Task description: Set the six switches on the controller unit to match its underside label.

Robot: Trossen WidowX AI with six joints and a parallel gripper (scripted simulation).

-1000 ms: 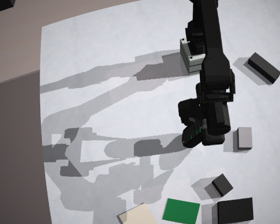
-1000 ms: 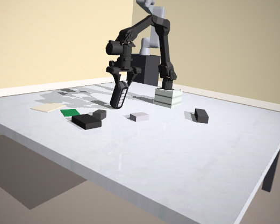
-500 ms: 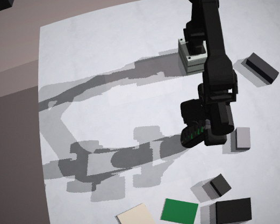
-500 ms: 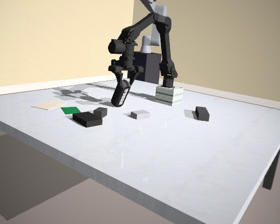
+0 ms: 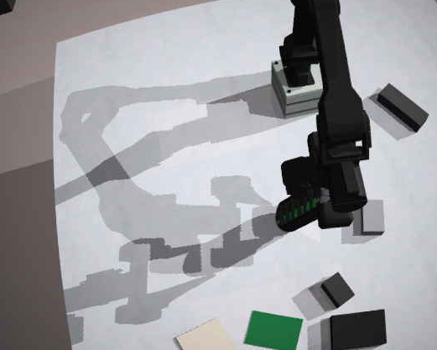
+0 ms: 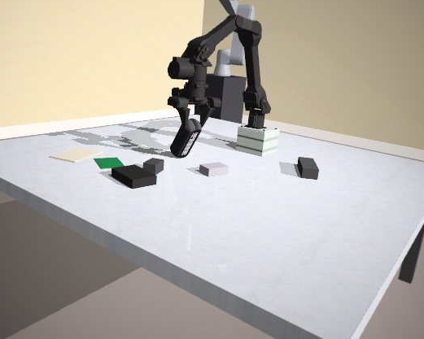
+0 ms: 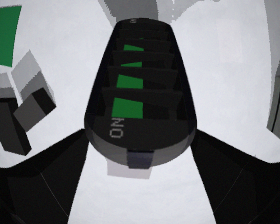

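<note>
Now: the grey block 13 cm to the left of my gripper tip, 11 cm below it and 3 cm ahead of it. The rest, counted from my gripper tip: green card (23 cm ahead, 13 cm to the right, 12 cm below); then dark flat box (27 cm ahead, 11 cm below, 4 cm to the left); then small dark cube (17 cm ahead, 10 cm below, 1 cm to the left).
</note>
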